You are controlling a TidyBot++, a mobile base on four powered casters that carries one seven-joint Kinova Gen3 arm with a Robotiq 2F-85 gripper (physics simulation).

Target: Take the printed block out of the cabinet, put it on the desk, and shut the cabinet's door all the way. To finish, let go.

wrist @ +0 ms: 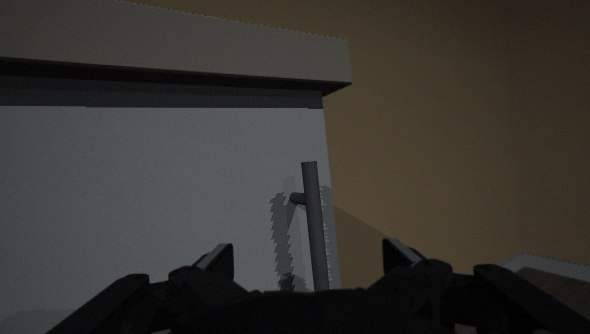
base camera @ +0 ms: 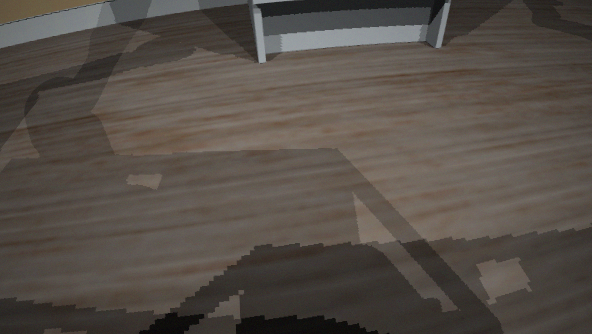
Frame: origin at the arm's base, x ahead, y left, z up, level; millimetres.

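Seen in the pictures: gripper, fingertip midpoint: (wrist: 307, 257).
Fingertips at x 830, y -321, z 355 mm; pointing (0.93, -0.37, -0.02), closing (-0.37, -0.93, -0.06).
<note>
A point is followed by its place in that frame.
The cabinet's white door (wrist: 150, 200) @(y -236, x 887, z 395 mm) fills the left of the wrist view and looks shut. Its grey upright bar handle (wrist: 312, 225) @(y -343, x 873, z 361 mm) stands near the door's right edge. My gripper (wrist: 307, 257) @(y -321, x 830, z 355 mm) is open and empty. In the wrist view the handle shows between its two fingertips, slightly right of the middle, beyond them; the handle's lower end is hidden behind the gripper. The printed block does not show in either view.
A thick pale top board (wrist: 200, 50) @(y -277, x 874, z 489 mm) overhangs the door. A tan wall (wrist: 450, 125) @(y -1481, x 1711, z 502 mm) is to the right. In the base camera view, white legs or side panels (base camera: 259, 35) @(y 99, x 848, z -324 mm) of furniture stand on the wooden floor (base camera: 400, 110) @(y -186, x 627, z -396 mm), which carries shadows.
</note>
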